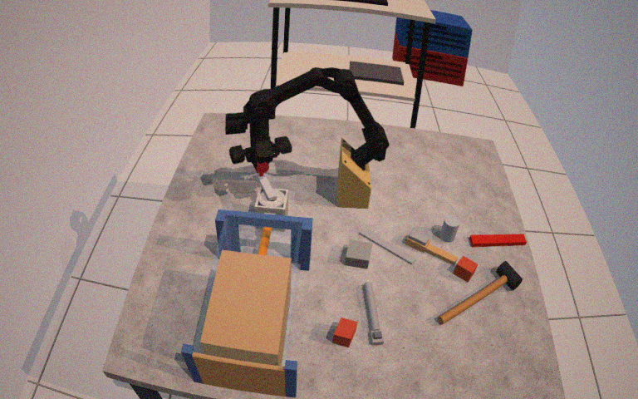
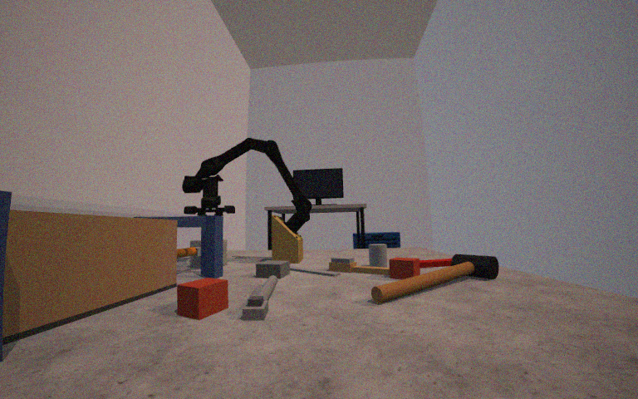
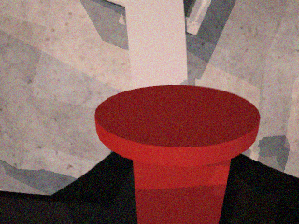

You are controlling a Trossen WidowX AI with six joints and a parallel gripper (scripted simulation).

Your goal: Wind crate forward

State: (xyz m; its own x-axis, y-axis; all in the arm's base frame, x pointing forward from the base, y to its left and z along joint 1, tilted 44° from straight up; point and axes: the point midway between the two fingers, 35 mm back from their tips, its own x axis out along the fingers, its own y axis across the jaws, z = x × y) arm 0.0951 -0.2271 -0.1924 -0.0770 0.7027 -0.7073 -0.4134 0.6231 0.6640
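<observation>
Now: the grey crank arm 30 mm ahead of my gripper tip, 20 mm to the left of it and 10 mm below it. From my gripper tip the other things lie so: grey winch (80 mm below, 80 mm ahead, 40 mm to the left); red knob (20 mm above); blue frame (250 mm ahead, 50 mm to the left, 10 mm below).
</observation>
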